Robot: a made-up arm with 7 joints. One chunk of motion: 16 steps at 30 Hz.
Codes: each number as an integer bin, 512 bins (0 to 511) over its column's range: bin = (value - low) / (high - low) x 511, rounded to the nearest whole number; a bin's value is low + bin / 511 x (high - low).
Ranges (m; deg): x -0.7..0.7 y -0.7..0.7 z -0.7..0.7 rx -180..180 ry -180..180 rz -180..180
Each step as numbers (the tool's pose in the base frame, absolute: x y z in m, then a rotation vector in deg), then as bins.
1 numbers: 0.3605 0.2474 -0.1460 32.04 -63.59 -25.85
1 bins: 387 346 202 301 165 219
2 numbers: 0.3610 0.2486 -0.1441 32.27 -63.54 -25.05
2 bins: 387 346 203 301 165 220
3 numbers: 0.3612 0.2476 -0.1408 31.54 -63.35 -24.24
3 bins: 387 346 204 300 166 221
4 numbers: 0.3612 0.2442 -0.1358 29.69 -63.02 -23.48
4 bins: 387 345 206 298 166 222
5 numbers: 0.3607 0.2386 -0.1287 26.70 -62.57 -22.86
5 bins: 387 343 209 293 167 223
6 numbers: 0.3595 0.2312 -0.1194 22.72 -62.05 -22.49
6 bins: 387 340 212 288 167 224
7 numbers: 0.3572 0.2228 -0.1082 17.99 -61.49 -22.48
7 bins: 386 337 216 281 168 224
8 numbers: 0.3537 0.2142 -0.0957 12.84 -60.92 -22.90
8 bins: 385 334 221 274 169 223
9 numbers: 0.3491 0.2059 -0.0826 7.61 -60.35 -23.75
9 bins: 383 331 225 266 170 222
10 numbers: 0.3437 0.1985 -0.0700 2.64 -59.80 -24.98
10 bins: 381 328 230 259 171 220
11 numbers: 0.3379 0.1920 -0.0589 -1.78 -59.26 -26.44
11 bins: 379 326 234 253 171 218
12 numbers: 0.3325 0.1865 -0.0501 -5.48 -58.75 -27.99
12 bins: 377 324 237 248 172 216
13 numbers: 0.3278 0.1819 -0.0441 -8.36 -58.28 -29.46
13 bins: 375 322 239 244 173 214
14 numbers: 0.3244 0.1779 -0.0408 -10.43 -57.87 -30.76
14 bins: 374 320 241 241 173 212
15 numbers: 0.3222 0.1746 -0.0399 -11.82 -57.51 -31.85
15 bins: 373 319 241 239 174 210
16 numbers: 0.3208 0.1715 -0.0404 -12.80 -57.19 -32.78
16 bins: 373 318 241 237 174 209
